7 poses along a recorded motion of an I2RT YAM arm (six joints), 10 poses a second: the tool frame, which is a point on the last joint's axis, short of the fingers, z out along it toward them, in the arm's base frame.
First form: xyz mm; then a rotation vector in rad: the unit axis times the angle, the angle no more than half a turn.
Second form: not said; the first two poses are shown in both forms.
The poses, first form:
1: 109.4, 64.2, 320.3, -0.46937, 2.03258, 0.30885
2: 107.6, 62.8, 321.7, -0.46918, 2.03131, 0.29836
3: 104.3, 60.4, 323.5, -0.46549, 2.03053, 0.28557
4: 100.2, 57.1, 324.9, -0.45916, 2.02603, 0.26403
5: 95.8, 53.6, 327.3, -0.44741, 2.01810, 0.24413
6: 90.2, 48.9, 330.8, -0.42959, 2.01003, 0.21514
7: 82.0, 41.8, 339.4, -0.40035, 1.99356, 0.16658
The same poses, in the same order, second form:
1:
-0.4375, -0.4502, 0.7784, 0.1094
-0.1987, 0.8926, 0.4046, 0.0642
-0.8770, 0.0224, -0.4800, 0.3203
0, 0, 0, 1

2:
-0.4351, -0.4463, 0.7820, 0.1076
-0.2026, 0.8947, 0.3980, 0.0628
-0.8773, 0.0147, -0.4797, 0.3217
0, 0, 0, 1

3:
-0.4333, -0.4393, 0.7870, 0.1043
-0.2052, 0.8983, 0.3885, 0.0604
-0.8776, 0.0069, -0.4794, 0.3235
0, 0, 0, 1

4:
-0.4277, -0.4274, 0.7965, 0.1002
-0.2089, 0.9041, 0.3729, 0.0571
-0.8795, -0.0070, -0.4759, 0.3249
0, 0, 0, 1

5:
-0.4200, -0.4126, 0.8083, 0.0958
-0.2079, 0.9107, 0.3568, 0.0536
-0.8834, -0.0182, -0.4683, 0.3273
0, 0, 0, 1

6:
-0.4120, -0.3899, 0.8235, 0.0902
-0.2068, 0.9202, 0.3323, 0.0489
-0.8874, -0.0334, -0.4598, 0.3308
0, 0, 0, 1

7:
-0.3964, -0.3513, 0.8482, 0.0820
-0.2057, 0.9344, 0.2909, 0.0418
-0.8947, -0.0591, -0.4426, 0.3394
0, 0, 0, 1

